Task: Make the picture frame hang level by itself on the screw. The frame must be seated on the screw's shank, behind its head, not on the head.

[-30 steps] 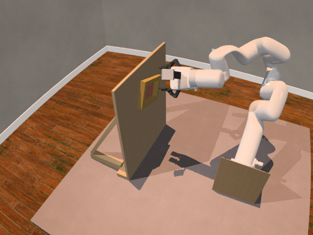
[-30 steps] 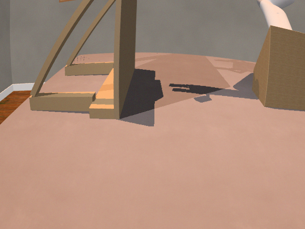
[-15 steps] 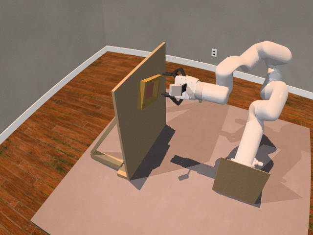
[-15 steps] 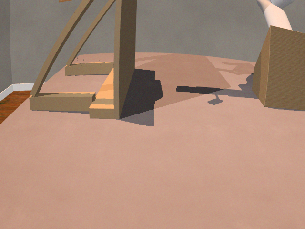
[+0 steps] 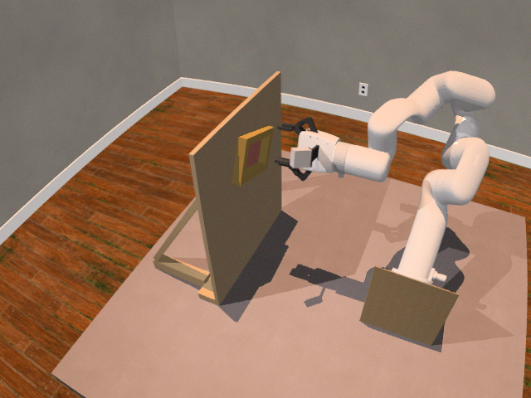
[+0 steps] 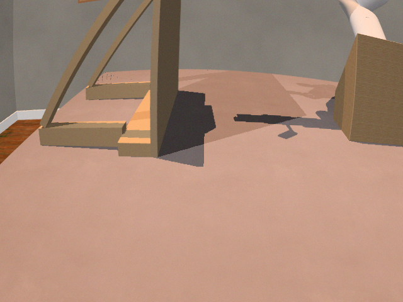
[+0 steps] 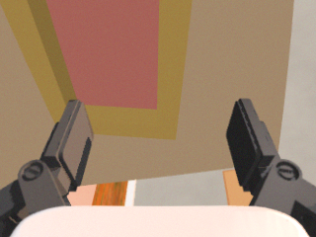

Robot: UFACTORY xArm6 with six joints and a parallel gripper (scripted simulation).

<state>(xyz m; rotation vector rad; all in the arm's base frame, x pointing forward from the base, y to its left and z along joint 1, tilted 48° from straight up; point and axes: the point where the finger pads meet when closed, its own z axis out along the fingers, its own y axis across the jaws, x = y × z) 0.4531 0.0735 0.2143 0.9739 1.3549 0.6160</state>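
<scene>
Now: hand 8 cm short of the picture frame, 1 cm to the right of it and 4 cm above it. Also, from my hand: upright wooden board 10 cm ahead, 1 cm to the left, 17 cm below.
</scene>
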